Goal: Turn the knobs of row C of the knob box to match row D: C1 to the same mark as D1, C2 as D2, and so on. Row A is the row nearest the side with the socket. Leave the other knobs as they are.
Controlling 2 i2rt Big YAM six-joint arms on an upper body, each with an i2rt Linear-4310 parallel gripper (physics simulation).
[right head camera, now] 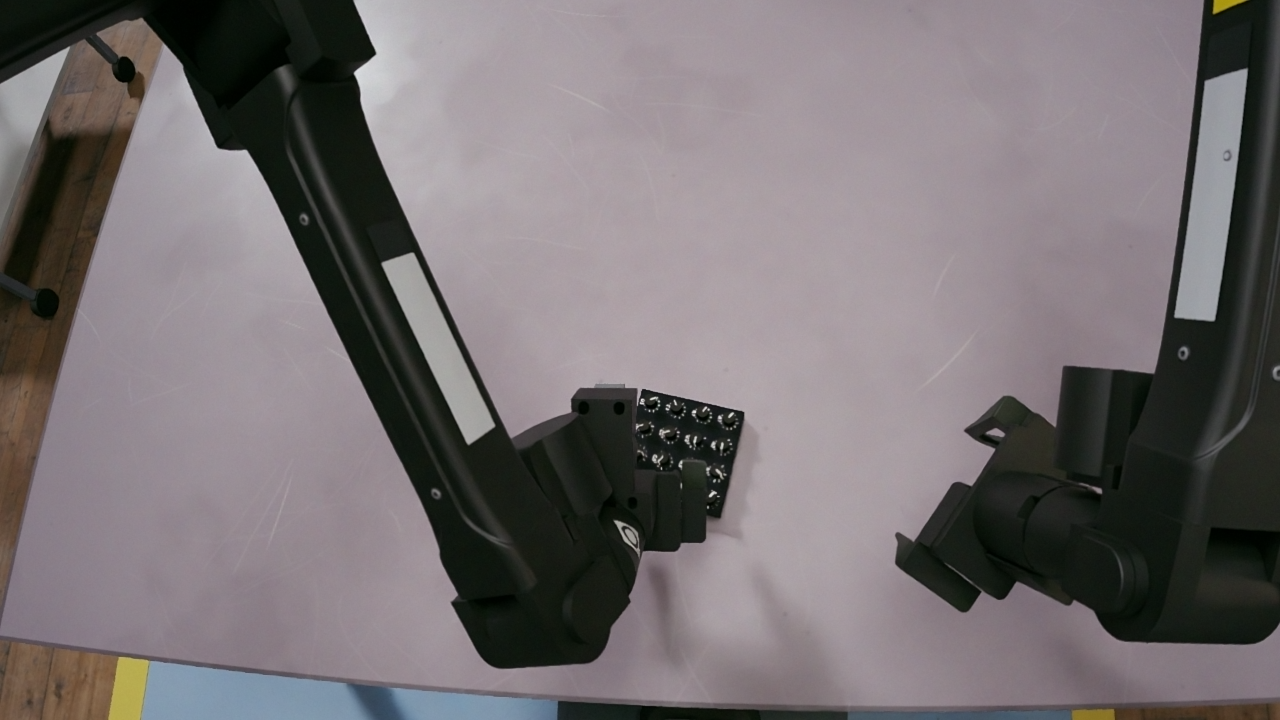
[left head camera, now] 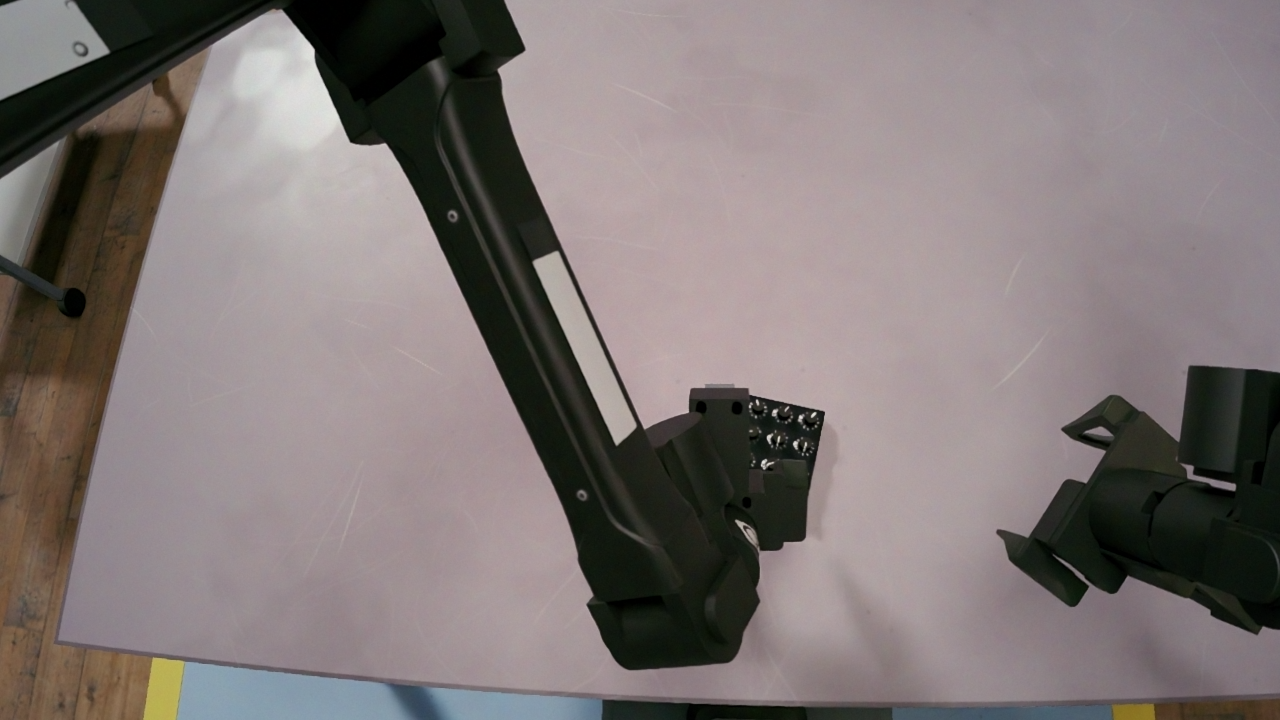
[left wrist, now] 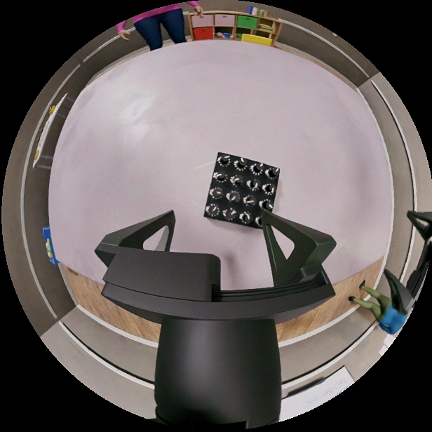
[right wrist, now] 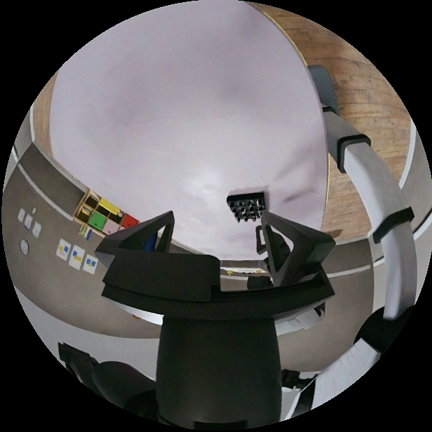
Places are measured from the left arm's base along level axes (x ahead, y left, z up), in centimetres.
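Where they show: right gripper, fingertip midpoint: (right head camera: 936,486) (left head camera: 1035,483).
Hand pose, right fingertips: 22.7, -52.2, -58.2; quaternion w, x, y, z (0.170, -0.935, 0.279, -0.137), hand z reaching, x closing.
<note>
After its pixels a point has its place, as x, y, z.
The black knob box (left head camera: 795,428) {31.1, -34.7, -73.4} (right head camera: 693,424) {31.5, -32.6, -73.3} (left wrist: 242,192) (right wrist: 246,204) lies flat on the table, slightly rotated, with a four-by-four grid of knobs and white marks. The left arm hides part of it in both head views. The exact knob marks are too small to read, and the socket cannot be made out. My left gripper (left wrist: 218,214) is open and empty above the box; one fingertip overlaps the box's lower right corner in the left wrist view. My right gripper (left head camera: 1032,481) {22.7, -52.2, -58.2} (right head camera: 932,484) {22.7, -52.2, -58.2} (right wrist: 217,214) is open and empty, well right of the box in the head views.
The left forearm (left head camera: 528,340) {25.6, -17.4, -34.2} (right head camera: 375,340) {25.6, -17.3, -34.2} crosses the table (left head camera: 295,447) {28.7, 20.3, -75.6} (right head camera: 223,447) {28.5, 21.0, -75.6} from the upper left. The right forearm (right head camera: 1208,385) {21.6, -56.8, -29.2} stands at the right. The table's near edge runs below both grippers in the head views. A shelf unit and people stand beyond the table.
</note>
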